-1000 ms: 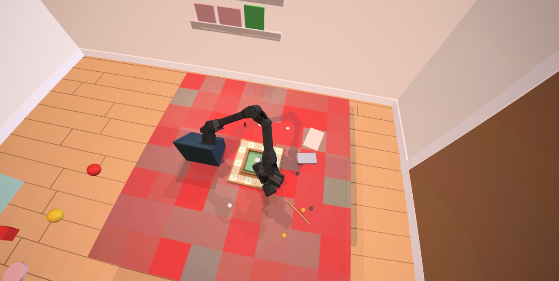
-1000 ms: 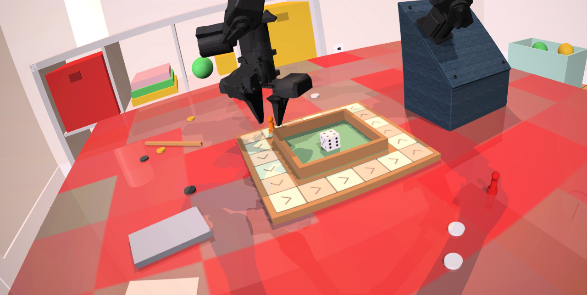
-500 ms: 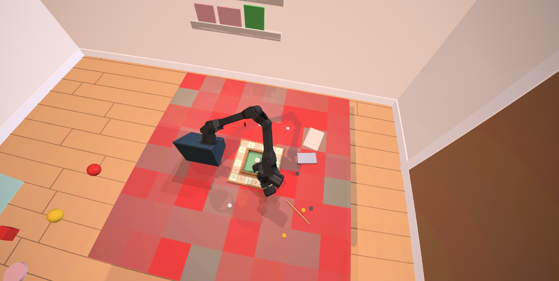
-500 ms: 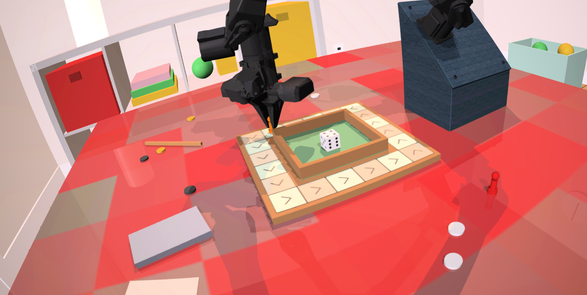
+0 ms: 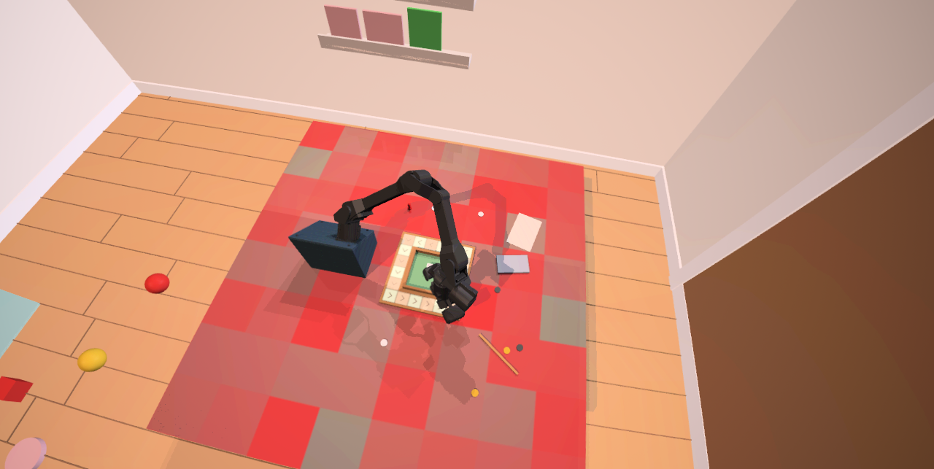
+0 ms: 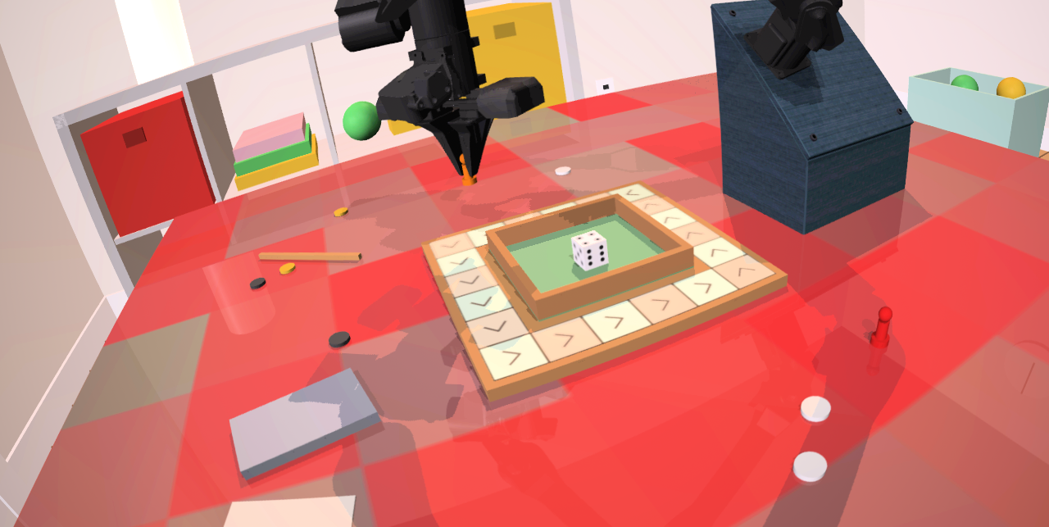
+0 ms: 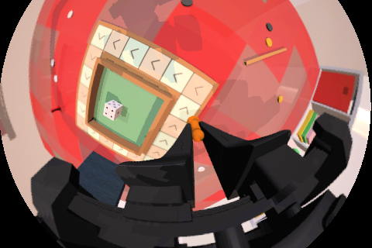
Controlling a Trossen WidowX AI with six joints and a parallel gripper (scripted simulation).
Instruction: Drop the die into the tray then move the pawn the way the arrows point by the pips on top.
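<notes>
Now: the white die 140 mm to the left of my gripper tip, 60 mm below it and 60 mm behind it. Round my gripper tip: orange pawn 10 mm above; green dice tray 120 mm to the left, 80 mm below, 60 mm behind; wooden stick 190 mm ahead, 140 mm to the right, 80 mm below.
</notes>
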